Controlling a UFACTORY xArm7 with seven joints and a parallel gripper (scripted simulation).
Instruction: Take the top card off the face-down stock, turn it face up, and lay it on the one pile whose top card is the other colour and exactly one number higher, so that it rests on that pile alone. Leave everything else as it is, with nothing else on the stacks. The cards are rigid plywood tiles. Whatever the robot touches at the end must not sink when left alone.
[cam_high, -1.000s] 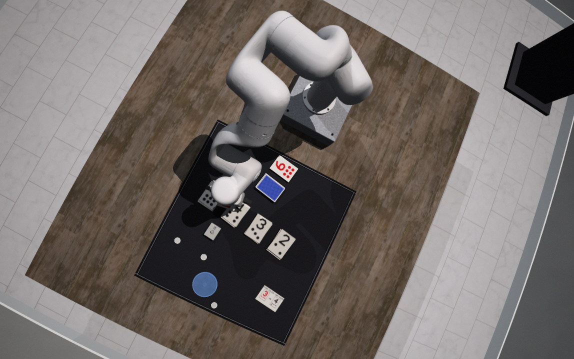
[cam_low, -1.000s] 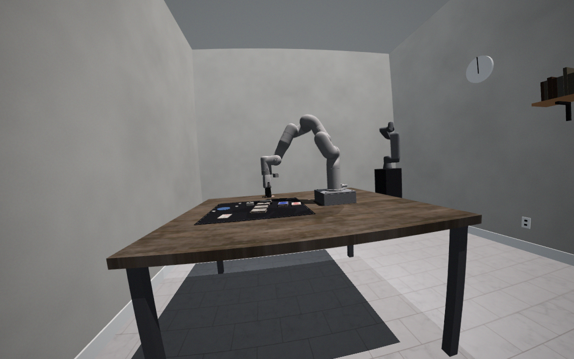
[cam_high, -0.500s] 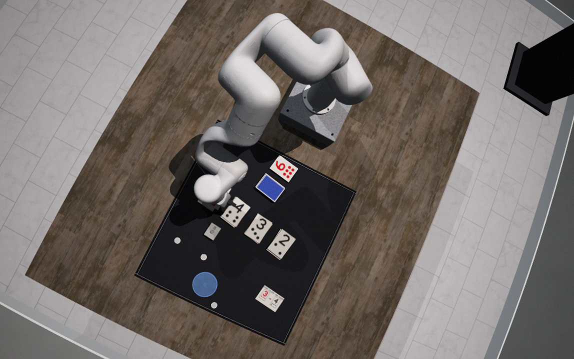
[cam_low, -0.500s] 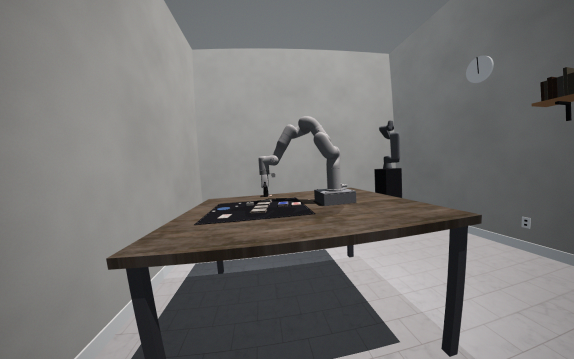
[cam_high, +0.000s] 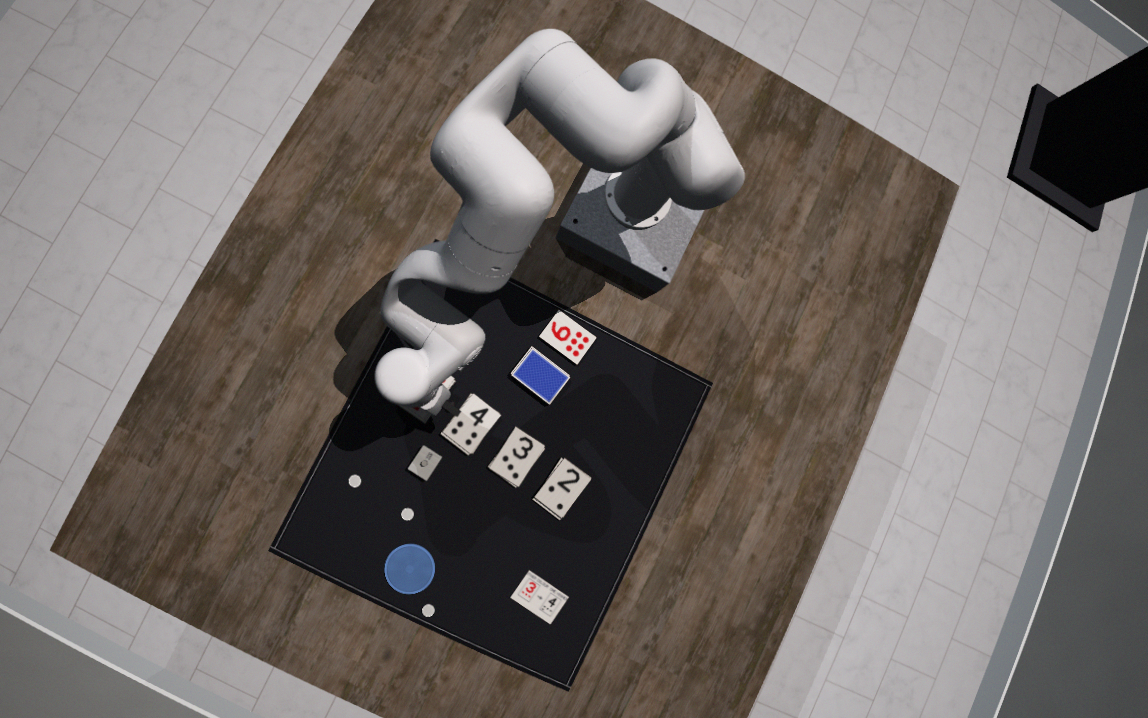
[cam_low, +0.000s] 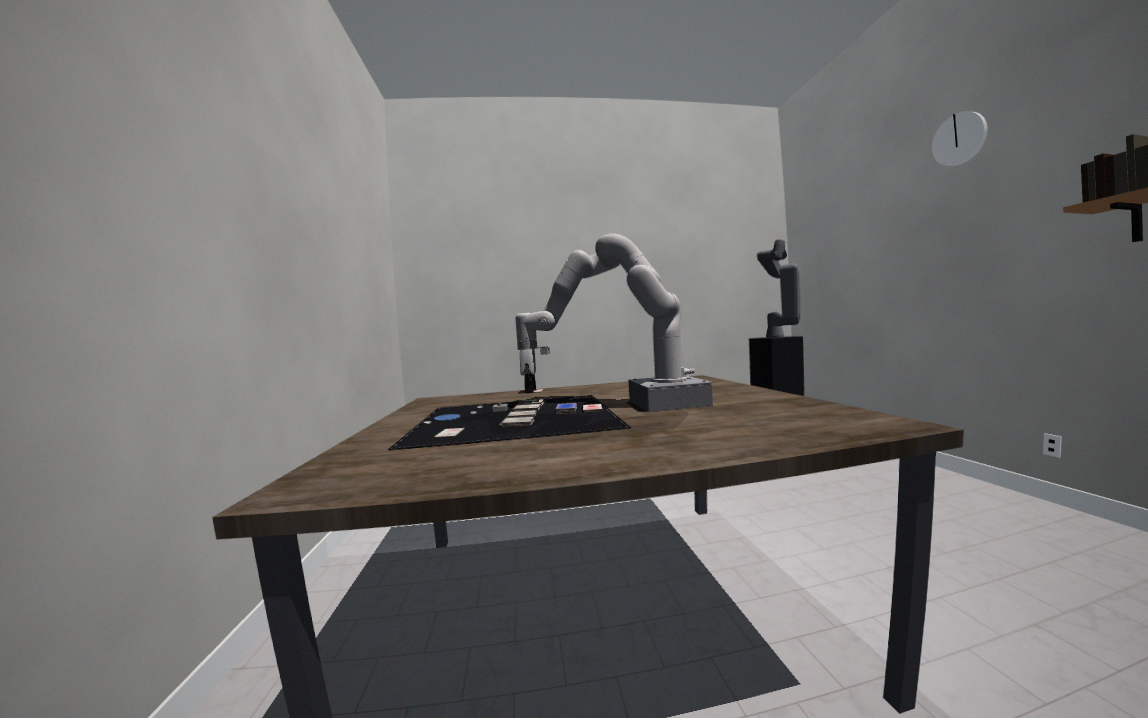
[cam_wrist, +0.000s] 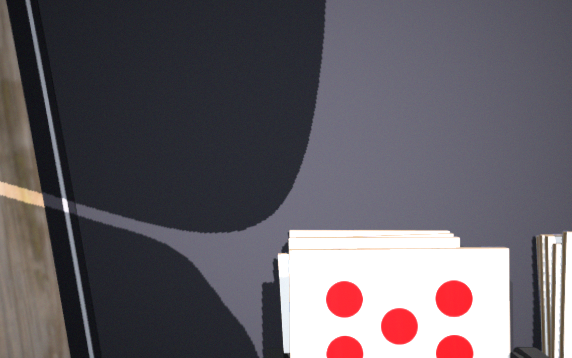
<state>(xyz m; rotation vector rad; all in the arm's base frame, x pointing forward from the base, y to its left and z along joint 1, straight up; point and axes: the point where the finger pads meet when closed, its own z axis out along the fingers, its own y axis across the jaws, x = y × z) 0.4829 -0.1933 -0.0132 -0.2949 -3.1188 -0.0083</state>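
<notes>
Now: the black 4 card 100 mm to the left of my hand, 50 mm below it and 20 mm ahead of it. The rest, counted from my hand: black 3 card: 200 mm to the left, 60 mm below, 40 mm ahead; then black 2 card: 300 mm to the left, 60 mm below, 60 mm ahead; then black mat: 180 mm to the left, 80 mm below, 70 mm ahead.
</notes>
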